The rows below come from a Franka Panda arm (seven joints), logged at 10 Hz.
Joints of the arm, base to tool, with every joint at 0 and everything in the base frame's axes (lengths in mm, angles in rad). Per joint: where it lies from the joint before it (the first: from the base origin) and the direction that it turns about. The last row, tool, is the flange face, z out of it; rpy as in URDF.
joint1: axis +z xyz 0 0 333
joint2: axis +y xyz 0 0 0
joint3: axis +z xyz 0 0 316
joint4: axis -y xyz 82.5 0 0
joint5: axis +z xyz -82.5 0 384
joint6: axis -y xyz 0 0 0
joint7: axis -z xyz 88 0 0
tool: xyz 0 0 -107 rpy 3.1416 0 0
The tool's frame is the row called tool.
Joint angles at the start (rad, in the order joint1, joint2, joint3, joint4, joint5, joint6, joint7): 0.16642, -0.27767, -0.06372, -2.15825, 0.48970, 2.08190, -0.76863
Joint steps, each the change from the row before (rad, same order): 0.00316, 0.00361, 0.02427, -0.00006, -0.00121, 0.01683, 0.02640; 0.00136, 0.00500, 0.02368, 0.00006, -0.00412, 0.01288, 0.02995; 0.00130, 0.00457, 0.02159, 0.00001, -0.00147, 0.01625, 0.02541; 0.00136, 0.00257, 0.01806, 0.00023, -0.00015, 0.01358, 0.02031; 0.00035, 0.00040, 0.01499, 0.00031, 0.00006, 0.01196, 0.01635; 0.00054, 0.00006, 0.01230, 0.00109, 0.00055, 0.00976, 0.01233; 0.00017, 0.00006, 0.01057, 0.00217, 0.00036, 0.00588, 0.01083
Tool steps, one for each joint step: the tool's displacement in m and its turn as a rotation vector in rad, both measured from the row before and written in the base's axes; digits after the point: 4 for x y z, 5 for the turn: -0.0001, 0.0135, -0.0003, -0.00403, -0.00080, -0.00397; -0.0003, 0.0125, -0.0014, -0.00561, 0.00491, -0.00666; -0.0001, 0.0113, -0.0009, -0.00296, -0.00023, -0.00698; -0.0006, 0.0096, 0.0000, -0.00102, -0.00197, -0.00498; -0.0008, 0.0075, 0.0010, -0.00015, -0.00430, -0.00477; -0.0007, 0.0063, 0.0014, 0.00055, -0.00494, -0.00279; -0.0007, 0.0054, 0.0015, 0.00070, -0.00310, -0.00174
